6 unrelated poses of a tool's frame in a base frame.
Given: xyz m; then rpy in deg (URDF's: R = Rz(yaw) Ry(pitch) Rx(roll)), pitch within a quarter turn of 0, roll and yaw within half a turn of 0.
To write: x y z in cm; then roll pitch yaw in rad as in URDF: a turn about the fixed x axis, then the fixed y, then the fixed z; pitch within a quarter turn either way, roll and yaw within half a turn. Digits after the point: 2 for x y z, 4 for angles.
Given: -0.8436 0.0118 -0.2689 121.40 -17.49 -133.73
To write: -84.36 1.18 -26.89 2.1188 -0.3053 -2.3340
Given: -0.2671 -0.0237 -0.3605 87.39 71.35 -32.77
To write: -26.71 -2.37 -36.05 1.5252 1.2453 -0.5719
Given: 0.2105 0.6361 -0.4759 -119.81 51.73 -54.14
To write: 21.05 63.61 -47.59 -2.0911 0.9029 -0.9449
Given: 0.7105 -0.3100 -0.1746 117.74 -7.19 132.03
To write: 71.05 -31.00 -17.46 2.0550 -0.1255 2.3044
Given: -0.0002 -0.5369 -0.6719 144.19 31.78 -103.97
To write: -0.02 -53.69 -67.19 2.5166 0.5547 -1.8146
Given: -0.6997 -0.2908 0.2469 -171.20 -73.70 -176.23
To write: -69.97 -29.08 24.69 -2.9880 -1.2863 -3.0758
